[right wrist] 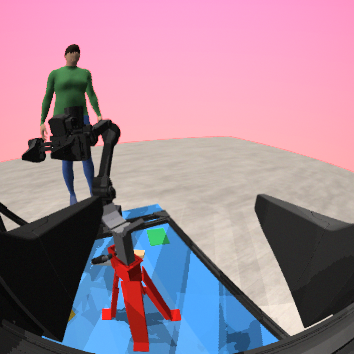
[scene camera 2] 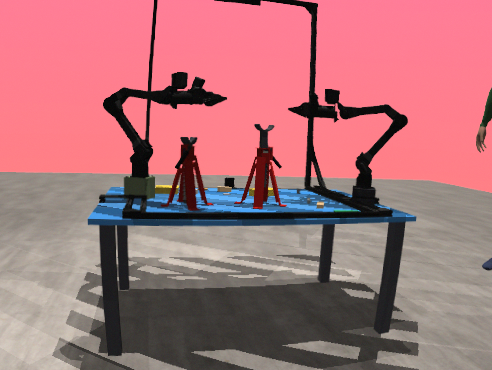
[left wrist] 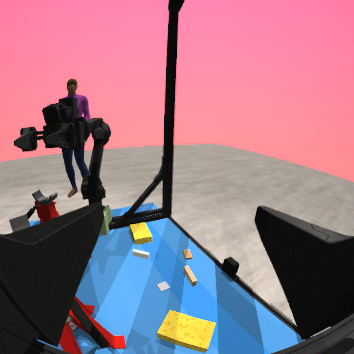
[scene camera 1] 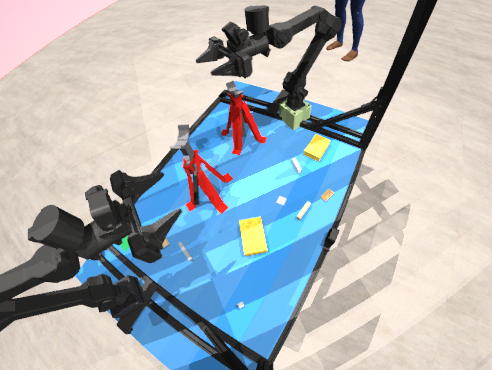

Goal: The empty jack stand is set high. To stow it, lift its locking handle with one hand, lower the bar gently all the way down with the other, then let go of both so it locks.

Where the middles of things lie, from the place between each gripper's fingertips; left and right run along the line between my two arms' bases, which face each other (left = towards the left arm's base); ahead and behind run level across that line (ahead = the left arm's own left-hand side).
Right now my left hand is 170 mm short of the grey saddle bar point(right wrist: 121, 230), 130 mm to the left of it and 200 mm above it.
The grey saddle bar lies 220 mm below my right hand, 170 mm to the left of it and 40 mm behind it.
